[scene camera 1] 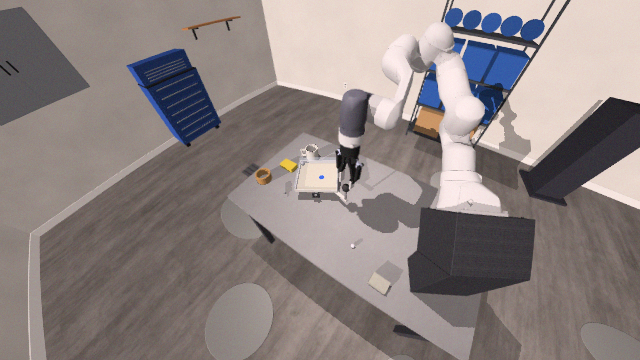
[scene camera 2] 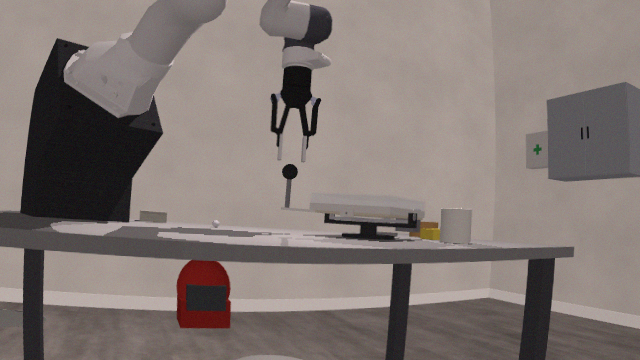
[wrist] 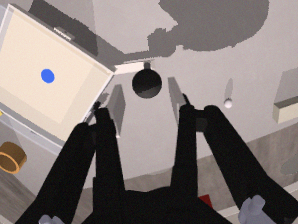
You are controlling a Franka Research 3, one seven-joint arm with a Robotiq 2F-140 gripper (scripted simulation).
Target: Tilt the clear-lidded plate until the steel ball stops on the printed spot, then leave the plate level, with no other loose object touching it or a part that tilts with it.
Labels:
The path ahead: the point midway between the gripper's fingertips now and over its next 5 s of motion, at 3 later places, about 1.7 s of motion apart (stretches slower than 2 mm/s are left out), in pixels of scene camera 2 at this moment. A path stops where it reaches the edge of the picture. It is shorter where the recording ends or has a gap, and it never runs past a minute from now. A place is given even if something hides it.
My gripper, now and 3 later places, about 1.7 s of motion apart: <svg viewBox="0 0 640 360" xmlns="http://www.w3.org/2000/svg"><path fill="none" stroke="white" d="M291 160L289 169L288 182L287 188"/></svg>

